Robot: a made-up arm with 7 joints.
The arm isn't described. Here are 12 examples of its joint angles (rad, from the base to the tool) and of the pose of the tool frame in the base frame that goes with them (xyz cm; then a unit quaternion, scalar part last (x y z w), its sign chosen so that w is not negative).
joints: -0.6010 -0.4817 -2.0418 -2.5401 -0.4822 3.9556 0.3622
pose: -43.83 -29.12 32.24 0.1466 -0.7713 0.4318 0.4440
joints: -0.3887 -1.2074 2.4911 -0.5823 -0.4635 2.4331 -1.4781
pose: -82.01 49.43 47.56 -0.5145 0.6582 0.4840 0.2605
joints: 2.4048 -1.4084 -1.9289 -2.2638 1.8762 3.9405 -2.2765
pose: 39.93 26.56 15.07 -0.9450 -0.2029 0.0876 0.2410
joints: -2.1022 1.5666 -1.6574 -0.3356 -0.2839 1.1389 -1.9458
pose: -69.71 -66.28 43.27 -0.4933 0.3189 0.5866 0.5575
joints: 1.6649 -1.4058 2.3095 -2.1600 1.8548 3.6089 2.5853
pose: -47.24 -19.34 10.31 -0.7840 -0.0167 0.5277 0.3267
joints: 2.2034 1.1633 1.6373 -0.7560 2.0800 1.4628 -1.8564
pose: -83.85 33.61 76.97 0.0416 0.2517 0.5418 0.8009
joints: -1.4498 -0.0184 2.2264 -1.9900 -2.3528 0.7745 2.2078
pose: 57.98 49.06 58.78 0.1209 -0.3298 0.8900 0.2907
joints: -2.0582 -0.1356 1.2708 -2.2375 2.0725 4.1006 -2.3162
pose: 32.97 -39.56 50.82 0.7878 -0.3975 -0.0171 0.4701
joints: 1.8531 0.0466 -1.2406 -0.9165 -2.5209 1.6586 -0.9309
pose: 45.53 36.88 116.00 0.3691 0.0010 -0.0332 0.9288
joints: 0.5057 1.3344 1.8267 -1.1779 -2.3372 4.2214 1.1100
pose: 19.47 63.87 67.48 0.0501 -0.4017 -0.3021 0.8631
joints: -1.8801 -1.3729 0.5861 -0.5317 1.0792 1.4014 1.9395
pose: 45.76 73.17 85.50 -0.5494 0.5851 -0.5894 0.0918
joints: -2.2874 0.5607 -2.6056 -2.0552 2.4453 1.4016 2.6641
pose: 2.11 62.93 82.60 0.4138 -0.2271 -0.7880 0.3952
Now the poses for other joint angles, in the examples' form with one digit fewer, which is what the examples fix.
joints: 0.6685 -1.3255 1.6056 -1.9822 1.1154 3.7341 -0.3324
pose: -56.2 34.2 51.7 -0.144 -0.513 -0.648 0.543
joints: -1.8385 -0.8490 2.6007 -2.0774 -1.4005 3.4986 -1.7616
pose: 35.4 43.8 6.7 -0.501 0.849 0.053 0.157
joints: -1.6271 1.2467 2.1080 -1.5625 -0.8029 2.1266 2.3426
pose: 60.7 -33.5 94.0 -0.371 0.758 0.022 0.535
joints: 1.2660 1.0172 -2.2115 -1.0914 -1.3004 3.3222 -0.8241
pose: 58.8 28.7 92.4 -0.065 0.456 -0.145 0.876
